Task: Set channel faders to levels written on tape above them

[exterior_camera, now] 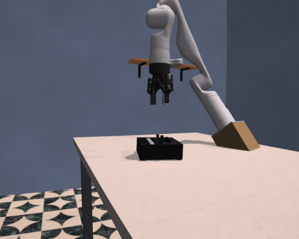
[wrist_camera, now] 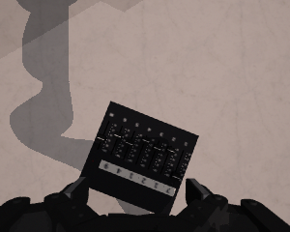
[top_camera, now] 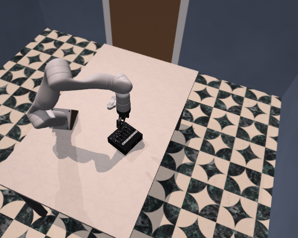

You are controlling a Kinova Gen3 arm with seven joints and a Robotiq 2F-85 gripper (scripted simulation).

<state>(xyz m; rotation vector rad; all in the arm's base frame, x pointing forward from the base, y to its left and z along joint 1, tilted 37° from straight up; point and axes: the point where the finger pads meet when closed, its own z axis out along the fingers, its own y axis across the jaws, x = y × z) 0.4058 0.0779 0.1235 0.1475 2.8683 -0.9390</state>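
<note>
Right now the channel 1 cap is 30 mm ahead of my hand, 60 mm to the left of it and 130 mm below it. Also, from my hand: channel 5 cap (30 mm behind, 10 mm to the right, 130 mm below); channel 4 cap (30 mm behind, 10 mm to the left, 130 mm below); channel 3 cap (10 mm behind, 30 mm to the left, 130 mm below).
</note>
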